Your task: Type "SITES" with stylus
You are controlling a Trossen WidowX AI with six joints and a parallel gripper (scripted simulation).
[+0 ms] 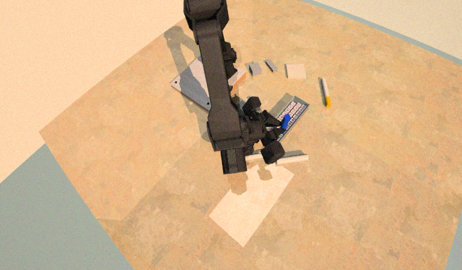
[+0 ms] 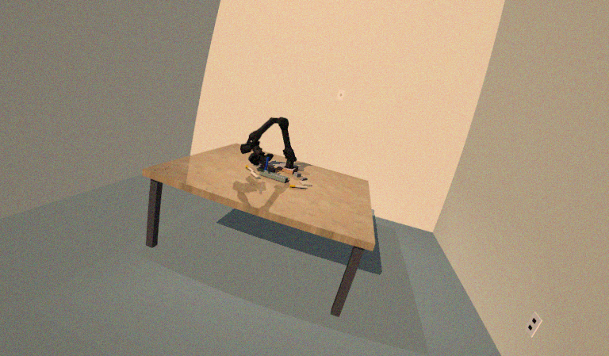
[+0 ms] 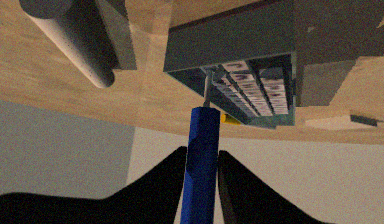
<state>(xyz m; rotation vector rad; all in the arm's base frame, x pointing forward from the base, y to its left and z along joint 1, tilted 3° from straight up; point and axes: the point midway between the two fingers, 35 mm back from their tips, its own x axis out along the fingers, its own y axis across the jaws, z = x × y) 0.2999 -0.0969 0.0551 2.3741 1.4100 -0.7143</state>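
Now: gripper tip 70 mm short of the pale stick, 40 mm to the left of it and 60 mm above it. Also, from my gripper tip: pale pad 120 mm behind, 270 mm to the left, 60 mm below; blue stylus 10 mm below.
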